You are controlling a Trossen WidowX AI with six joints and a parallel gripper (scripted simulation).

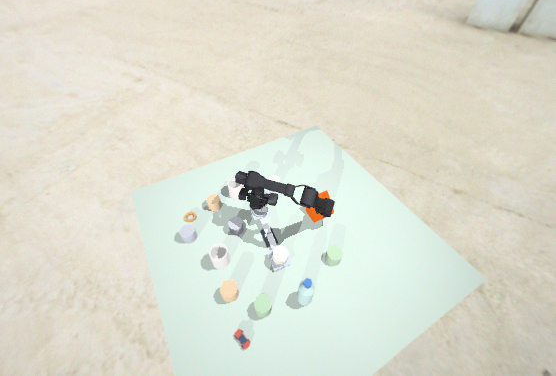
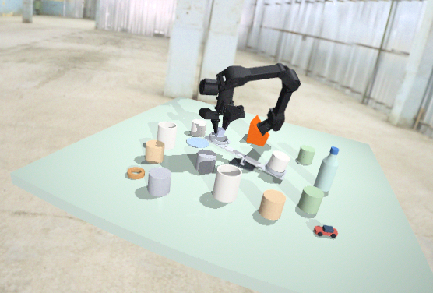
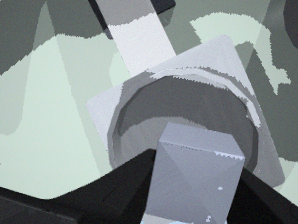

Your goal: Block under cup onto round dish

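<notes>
The light-blue round dish lies 11 cm to the right of my gripper tip, 10 cm below it and 6 cm behind it. Also, from my gripper tip: small balance: 12 cm to the left, 8 cm below, 1 cm ahead; bottle: 45 cm to the left, 2 cm behind, 1 cm above; toy car: 48 cm to the left, 27 cm ahead, 9 cm below.
</notes>
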